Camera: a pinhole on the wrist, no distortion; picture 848 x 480 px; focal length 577.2 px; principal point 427.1 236.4 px. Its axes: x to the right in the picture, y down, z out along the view. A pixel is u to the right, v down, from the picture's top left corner.
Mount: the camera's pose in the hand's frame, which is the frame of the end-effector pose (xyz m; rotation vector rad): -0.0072 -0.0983 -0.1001 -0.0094 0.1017 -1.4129
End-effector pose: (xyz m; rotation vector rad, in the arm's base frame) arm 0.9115 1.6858 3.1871 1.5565 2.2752 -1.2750
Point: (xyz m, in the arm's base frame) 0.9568 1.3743 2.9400
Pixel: 50 96
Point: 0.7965 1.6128 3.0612
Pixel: 270 372
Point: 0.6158 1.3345 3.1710
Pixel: 590 38
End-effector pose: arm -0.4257 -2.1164 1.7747 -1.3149 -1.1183 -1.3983
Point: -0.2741 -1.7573 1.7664
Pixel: 173 212
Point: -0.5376 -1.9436 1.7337
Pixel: 487 104
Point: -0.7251 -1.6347 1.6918
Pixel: 700 66
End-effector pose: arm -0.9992 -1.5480 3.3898 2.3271 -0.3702 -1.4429
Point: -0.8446 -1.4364 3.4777
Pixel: behind the camera
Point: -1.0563 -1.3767 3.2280
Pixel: 776 260
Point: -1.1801 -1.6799 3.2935
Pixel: 87 353
